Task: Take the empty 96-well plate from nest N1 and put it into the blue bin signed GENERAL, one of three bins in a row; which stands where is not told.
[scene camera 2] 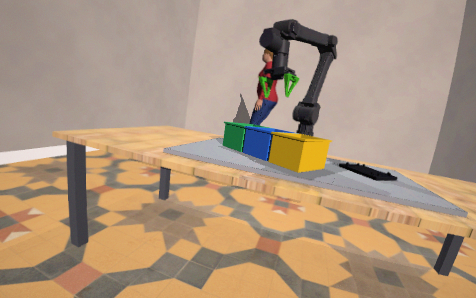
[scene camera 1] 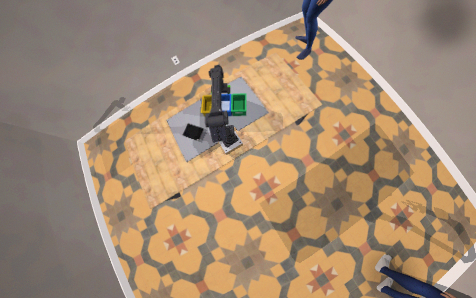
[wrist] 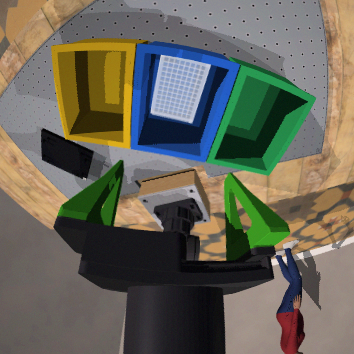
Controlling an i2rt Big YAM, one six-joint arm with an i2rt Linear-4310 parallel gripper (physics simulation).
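Places are measured from the arm's base along level axes (x ahead, y left, z up), in centimetres.
Where they show: gripper, between the fingertips: point(scene camera 2: 276, 97) point(scene camera 1: 221, 94) point(wrist: 176, 170); arm's base, origin of its link: point(scene camera 1: 230, 139) point(wrist: 178, 211).
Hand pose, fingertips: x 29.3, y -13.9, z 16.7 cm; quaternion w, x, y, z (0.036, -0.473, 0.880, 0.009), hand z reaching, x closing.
Things, the pixels of their centre, and the offset from my fingertips. "pt": a spot on its surface instead.
- white 96-well plate, middle of its body: point(wrist: 178, 87) point(scene camera 1: 224, 107) dz -20.7, dx +0.7, dy +0.9 cm
- blue bin, middle of its body: point(wrist: 178, 96) point(scene camera 2: 270, 143) point(scene camera 1: 224, 105) dz -17.0, dx +0.3, dy +0.8 cm
- black flat holder, middle of its body: point(wrist: 63, 156) point(scene camera 2: 367, 170) point(scene camera 1: 192, 131) dz -20.9, dx -2.0, dy +37.2 cm
- green bin, a spot on its surface: point(scene camera 2: 234, 136) pt dz -16.9, dx +0.1, dy -13.6 cm
The white 96-well plate point(wrist: 181, 89) point(scene camera 1: 225, 105) lies inside the blue bin point(wrist: 221, 107) point(scene camera 2: 257, 143), the middle of three joined bins, towards its far wall in the wrist view. In scene camera 2 the bin walls hide the plate. My gripper point(wrist: 176, 170) point(scene camera 2: 278, 96) is open and empty, with green fingers wide apart, high above the bins. A black flat holder point(wrist: 66, 153) point(scene camera 1: 193, 132) point(scene camera 2: 367, 171) lies on the grey mat beyond the yellow bin, with no plate on it. No nest label or bin sign is readable.
The yellow bin point(wrist: 128, 95) point(scene camera 2: 300, 154) and the green bin point(scene camera 1: 239, 104) point(scene camera 2: 234, 136) stand against either side of the blue one. The arm's base plate point(wrist: 202, 197) point(scene camera 1: 232, 146) is at the table edge. A person in red point(scene camera 2: 271, 90) stands behind the table.
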